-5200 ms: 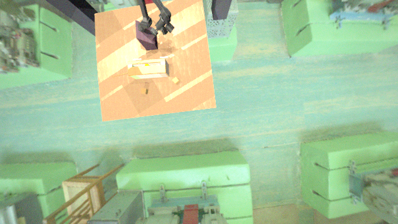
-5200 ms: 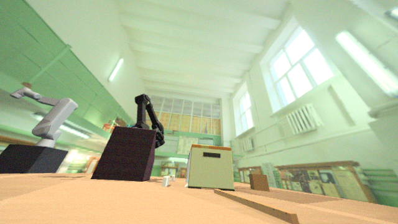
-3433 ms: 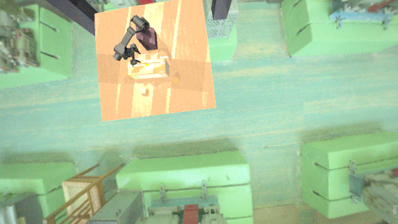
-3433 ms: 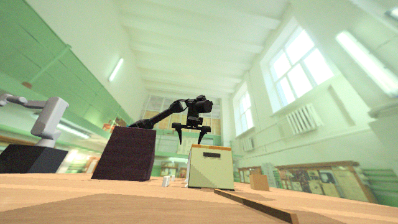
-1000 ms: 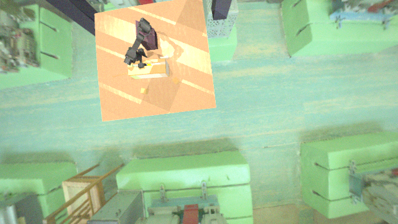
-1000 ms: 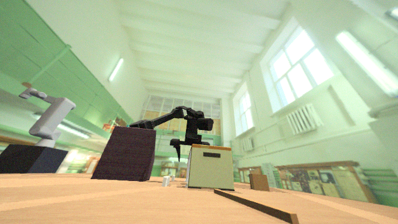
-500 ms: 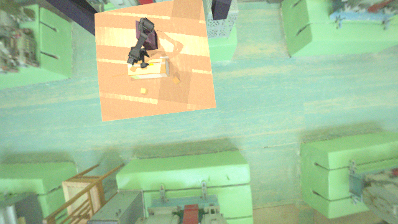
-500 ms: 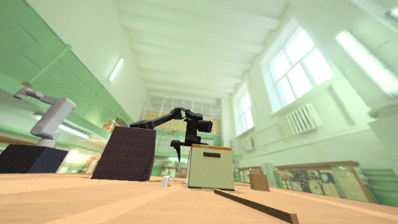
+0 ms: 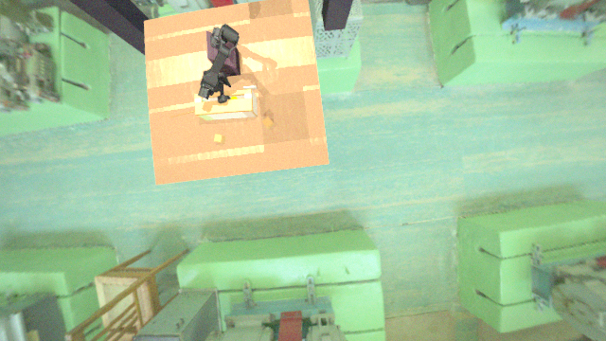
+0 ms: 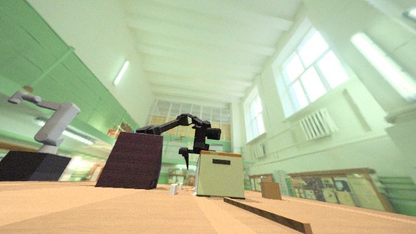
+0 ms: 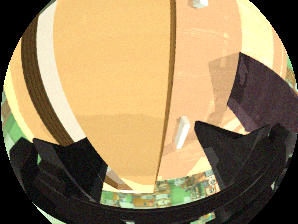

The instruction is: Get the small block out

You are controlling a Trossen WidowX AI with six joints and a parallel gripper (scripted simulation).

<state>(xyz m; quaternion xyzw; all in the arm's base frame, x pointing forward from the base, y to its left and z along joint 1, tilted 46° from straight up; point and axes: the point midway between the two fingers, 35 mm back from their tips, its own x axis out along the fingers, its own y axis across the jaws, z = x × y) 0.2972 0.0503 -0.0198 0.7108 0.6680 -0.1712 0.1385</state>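
My gripper tip is now 50 mm short of the yellow block and 20 mm to the right of it. From my gripper tip the other things lie so: flat wooden strip 50 mm ahead, 410 mm to the right, 80 mm below; pale box 30 mm ahead, 40 mm to the right, 20 mm below.
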